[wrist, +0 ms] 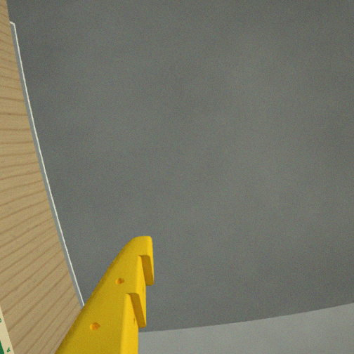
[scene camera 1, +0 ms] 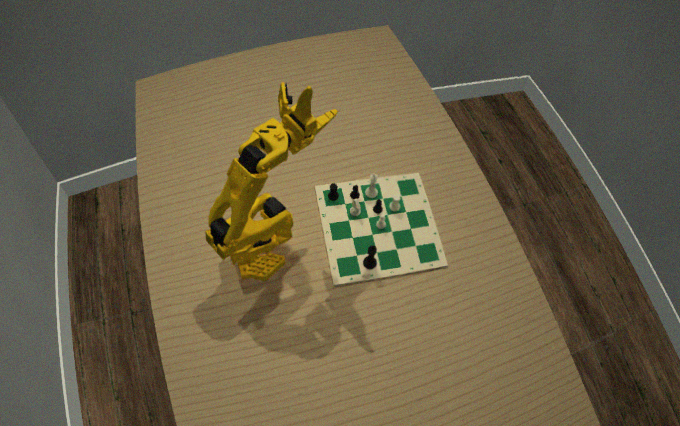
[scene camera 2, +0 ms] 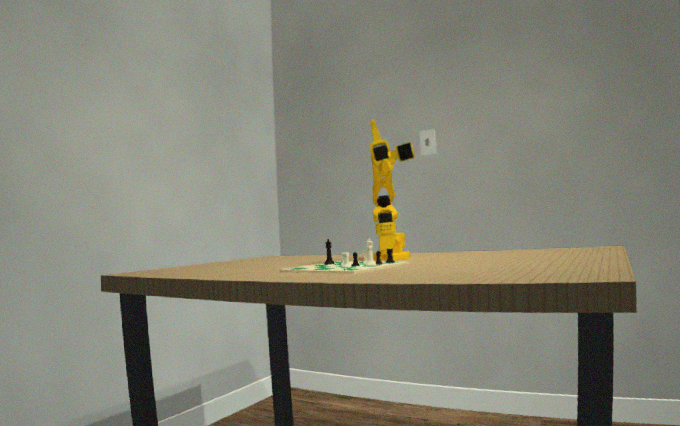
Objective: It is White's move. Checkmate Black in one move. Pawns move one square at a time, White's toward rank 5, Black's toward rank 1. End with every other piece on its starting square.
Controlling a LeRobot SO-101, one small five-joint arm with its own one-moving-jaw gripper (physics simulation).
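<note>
The green and cream board lies beside the arm. In scene camera 1, a black king stands in the near row. In the far row stand a black piece, a black pawn and a tall white piece. A white piece, a black pawn and another white piece stand in the row nearer. A white pawn stands at the centre. My gripper is open and empty, high above the table beyond the board; the wrist view shows one notched jaw.
The wooden table carries the board and the yellow arm base. The base is left of the board in scene camera 1. Grey walls rise beyond the table edges. A corner of the board shows at the wrist view's lower left.
</note>
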